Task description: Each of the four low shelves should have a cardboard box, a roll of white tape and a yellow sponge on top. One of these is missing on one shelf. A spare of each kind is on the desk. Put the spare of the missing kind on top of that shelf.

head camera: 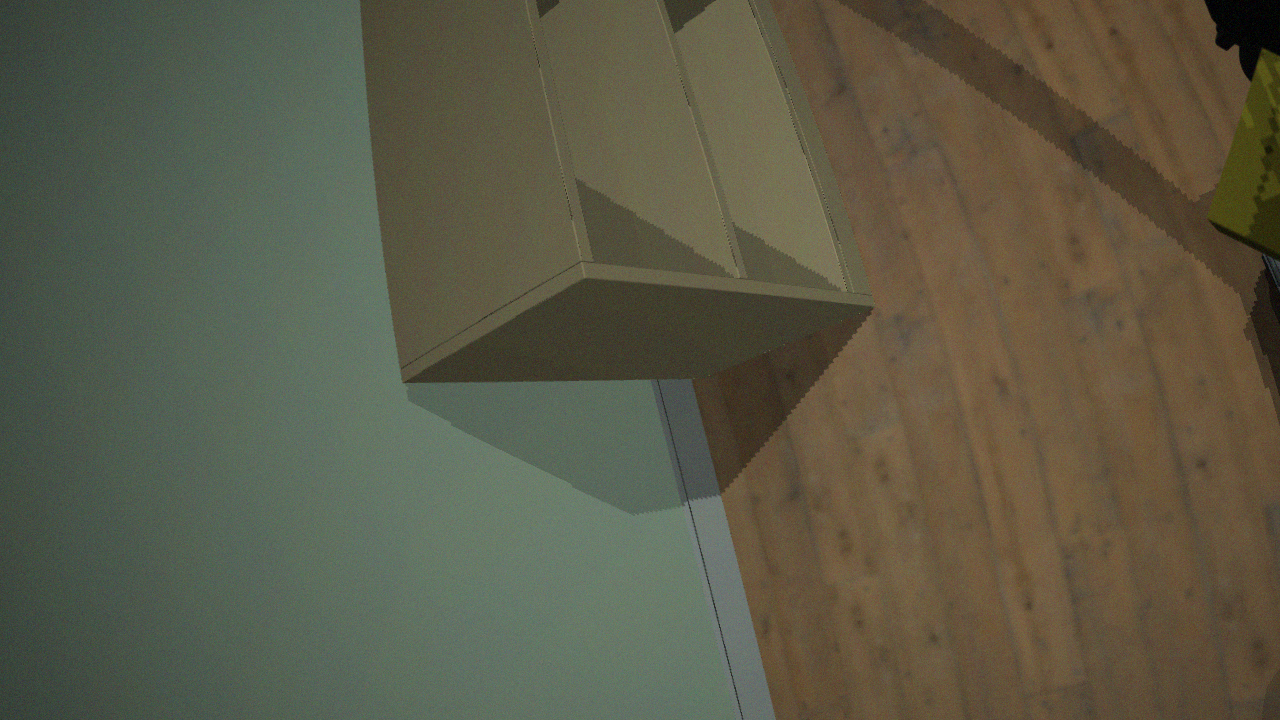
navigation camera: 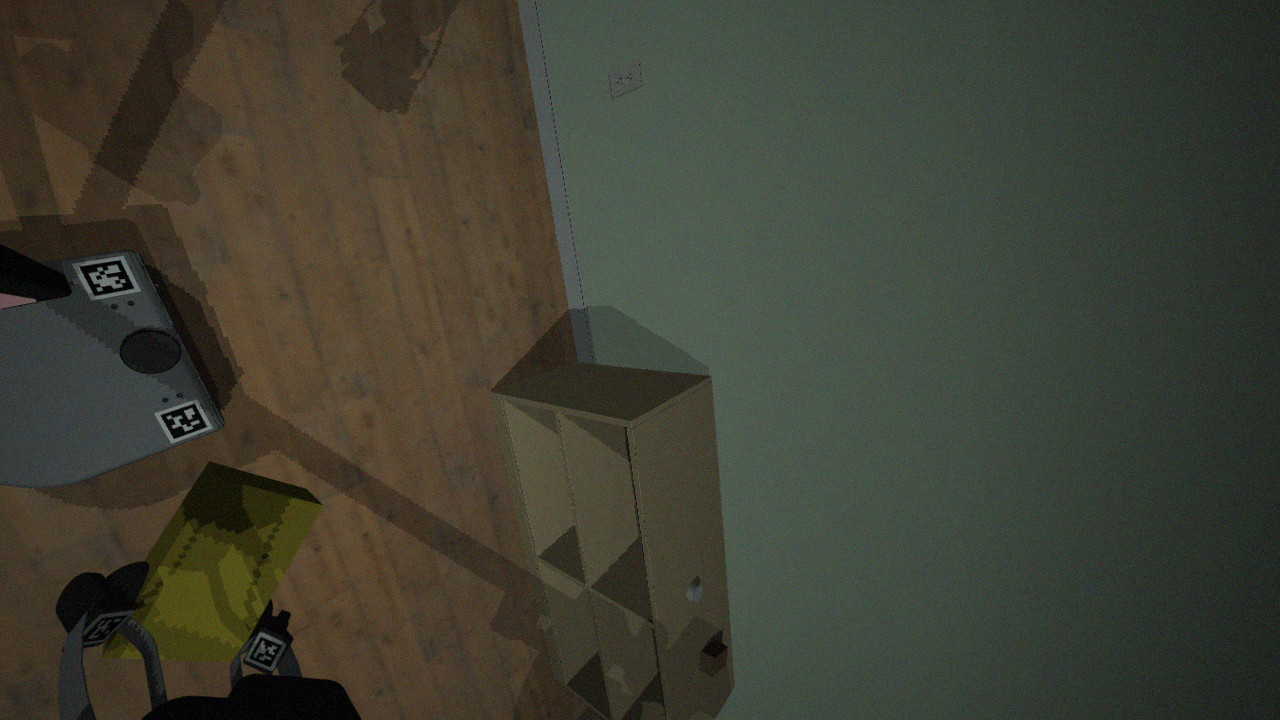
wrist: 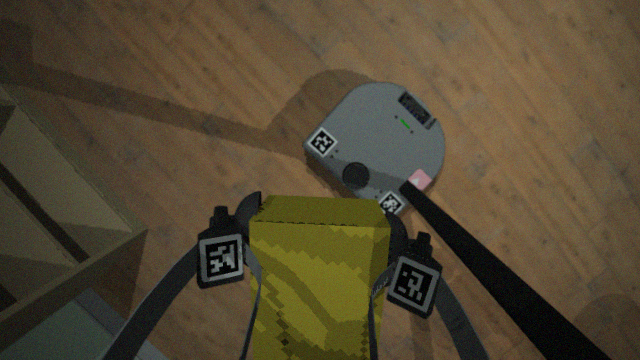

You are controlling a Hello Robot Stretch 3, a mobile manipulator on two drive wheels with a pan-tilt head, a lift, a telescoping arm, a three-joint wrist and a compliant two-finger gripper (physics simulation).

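Frame: origin at the robot's base, x ahead, y left, z up, level; metres.
Seen in the pictures: gripper, fingertip midpoint: [navigation camera: 186, 598]; robot's base, link origin: [navigation camera: 149, 348].
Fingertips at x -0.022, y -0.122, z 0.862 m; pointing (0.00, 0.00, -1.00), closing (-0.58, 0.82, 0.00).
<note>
Pixels of each thing's top centre, then the offset from my fingertips to it. Level surfaces: height alone.
- yellow sponge, top centre: [navigation camera: 225, 573] 0.026 m ahead, 0.021 m left, 0.043 m up
- low shelf, surface height: 0.252 m down
- tape, top centre: [navigation camera: 697, 594] 0.777 m ahead, 0.884 m right, 0.228 m down
- dark cardboard box, top centre: [navigation camera: 720, 661] 0.797 m ahead, 1.182 m right, 0.202 m down
- wooden floor, surface height: 0.862 m down
- outlet, top centre: [navigation camera: 640, 71] 1.152 m ahead, 0.555 m left, 0.405 m down
My gripper [navigation camera: 201, 601] [wrist: 321, 226] is shut on a yellow sponge [head camera: 1248, 170] [navigation camera: 219, 573] [wrist: 320, 285], with a finger on each side of it. The gripper holds it in the air above the floor, out in front of a low shelf [head camera: 474, 223] [navigation camera: 678, 501] [wrist: 75, 287]. On the shelf's top, in the navigation camera, stand a small white roll of tape [navigation camera: 694, 588] and a dark cardboard box [navigation camera: 714, 645]. No sponge shows on the visible part of this top. In the head camera the gripper is mostly cut off at the right edge. The desk does not show.
My grey base [navigation camera: 62, 385] [wrist: 380, 135] stands on the wooden floor [head camera: 984, 447] beside the sponge. The black mast [wrist: 480, 270] crosses the wrist view. A green wall [head camera: 223, 447] [navigation camera: 939, 268] rises behind the shelf, with an outlet [navigation camera: 625, 78].
</note>
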